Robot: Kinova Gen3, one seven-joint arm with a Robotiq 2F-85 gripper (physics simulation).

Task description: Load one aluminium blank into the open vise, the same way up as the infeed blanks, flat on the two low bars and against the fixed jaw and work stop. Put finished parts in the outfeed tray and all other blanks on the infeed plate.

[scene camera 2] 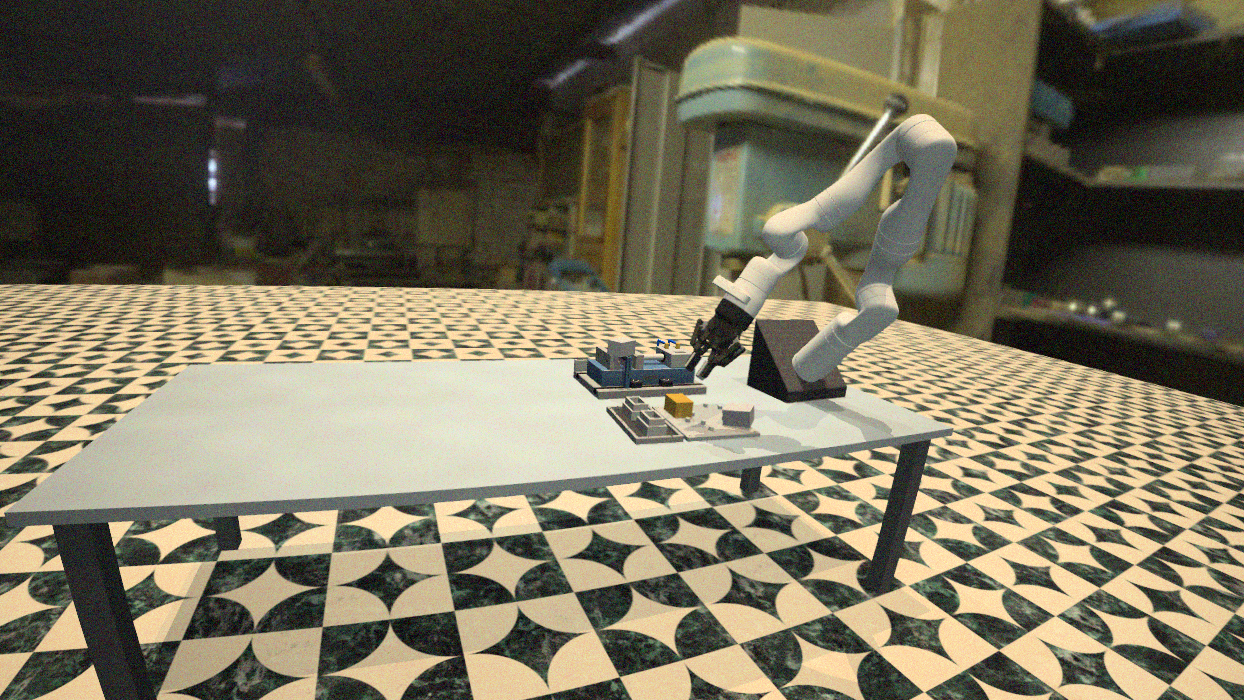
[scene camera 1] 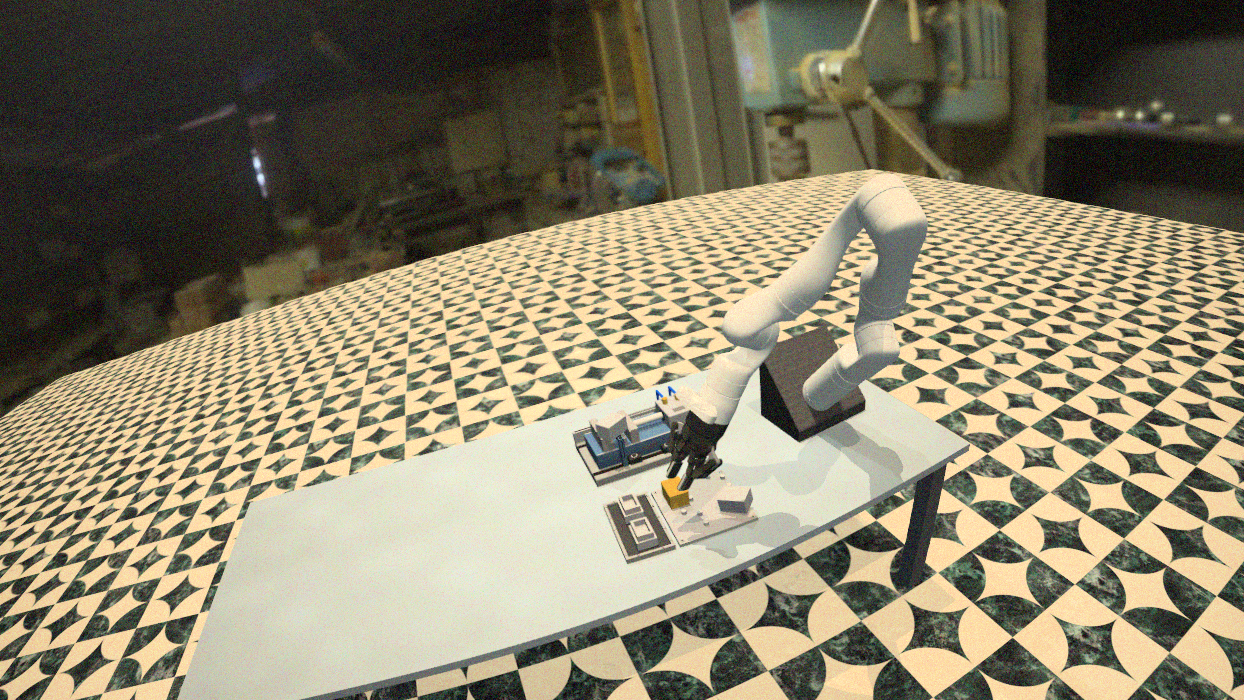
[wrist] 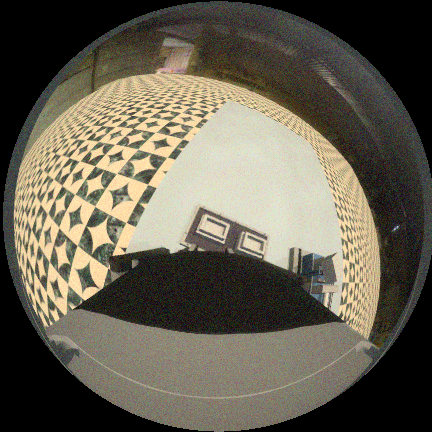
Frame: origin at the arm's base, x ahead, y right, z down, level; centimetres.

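Seen in the pictures: gripper, between the fingertips: [scene camera 2: 693,374] [scene camera 1: 675,483]; arm's base, origin of its link: [scene camera 2: 805,367] [scene camera 1: 818,393].
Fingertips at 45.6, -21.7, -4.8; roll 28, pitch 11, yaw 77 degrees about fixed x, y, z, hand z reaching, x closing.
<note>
Pixels of each thing's middle, then the offset from my fingertips to it, as dx, dy, dz. "spot": a spot on its surface instead.
- orange block, middle of its body: [scene camera 1: 675,492] [scene camera 2: 678,405] -2.1, +9.4, +9.9
- grey blank, middle of its body: [scene camera 1: 735,499] [scene camera 2: 738,414] -12.3, +0.5, +9.3
- dark outfeed tray, a spot on its surface: [scene camera 1: 650,554] [scene camera 2: 659,439] spot: +8.0, -4.7, +11.8
- blue vise, middle of its body: [scene camera 1: 640,431] [scene camera 2: 640,367] [wrist: 317,300] -1.7, +33.2, +7.6
- grey block, middle of its body: [scene camera 1: 611,426] [scene camera 2: 621,347] [wrist: 331,267] +5.6, +28.4, +1.1
My gripper [scene camera 1: 679,480] [scene camera 2: 696,371] is partly open with nothing between its fingers. It is tilted above the infeed plate [scene camera 1: 708,524] [scene camera 2: 695,430], close over the orange block [scene camera 1: 674,495] [scene camera 2: 678,405]. A grey blank [scene camera 1: 735,498] [scene camera 2: 738,416] sits at the plate's right end. Two hollowed parts [scene camera 1: 642,531] [wrist: 213,227] stand in the dark outfeed tray [scene camera 1: 650,554] [scene camera 2: 656,439] [wrist: 220,245], left of the plate. The blue vise [scene camera 1: 608,456] [scene camera 2: 613,375] [wrist: 310,262] stands behind with its jaws apart; I see no blank between them. Its low bars cannot be made out. The plate and orange block do not show in the wrist view.
Small pale pegs stand on the infeed plate between the two blocks. A grey block [scene camera 1: 613,425] [scene camera 2: 620,352] stands high at the vise's left end, and blue prongs [scene camera 1: 665,393] stick up at its right end. The dark wedge-shaped arm base [scene camera 1: 791,391] [scene camera 2: 778,361] is at the right.
</note>
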